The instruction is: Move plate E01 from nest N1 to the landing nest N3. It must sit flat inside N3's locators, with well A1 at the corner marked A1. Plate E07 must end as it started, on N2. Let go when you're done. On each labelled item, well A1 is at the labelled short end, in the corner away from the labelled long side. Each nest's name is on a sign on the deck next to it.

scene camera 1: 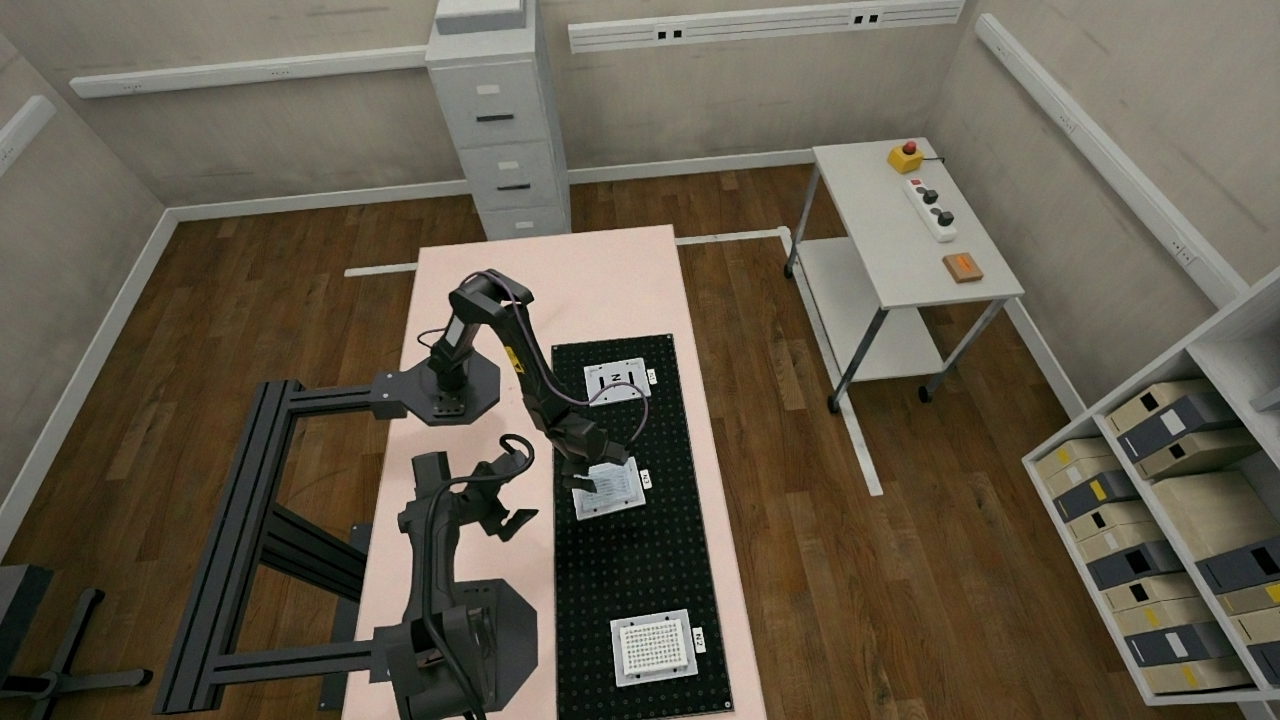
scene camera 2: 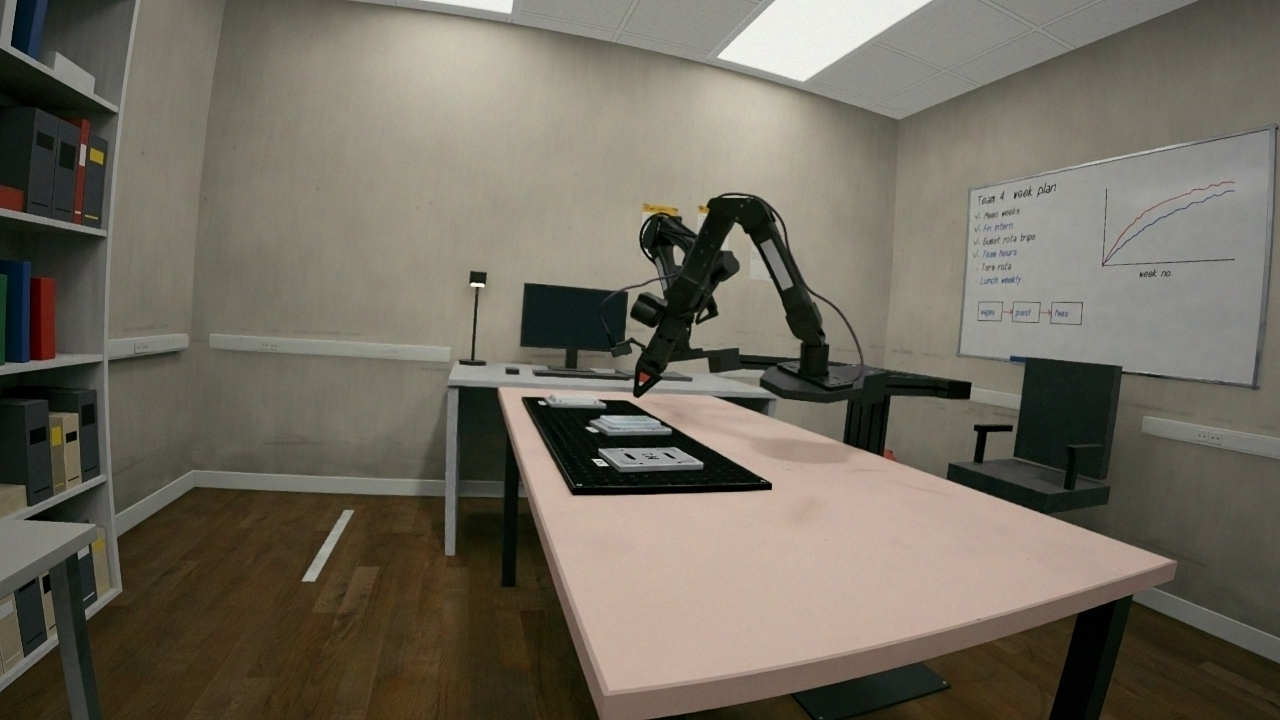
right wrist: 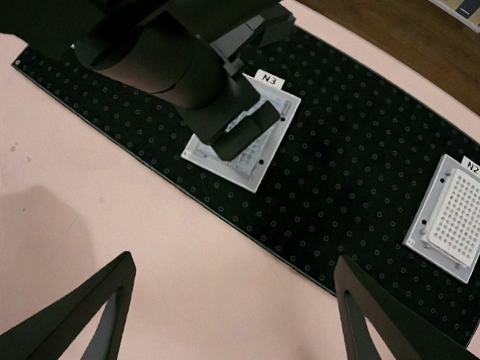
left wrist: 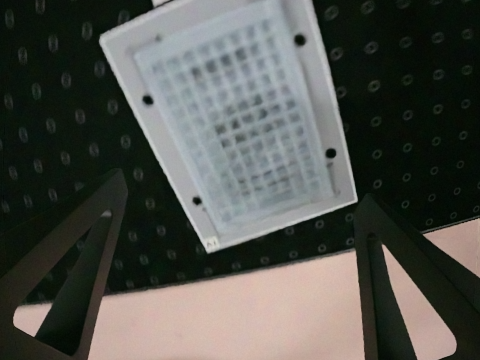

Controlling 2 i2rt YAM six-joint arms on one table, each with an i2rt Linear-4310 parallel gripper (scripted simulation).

Observation:
In view: my left gripper (scene camera 2: 636, 393) and my right gripper (right wrist: 234, 263).
My left gripper also shows in scene camera 1 (scene camera 1: 600, 473), in the right wrist view (right wrist: 236, 104) and in the left wrist view (left wrist: 245, 192).

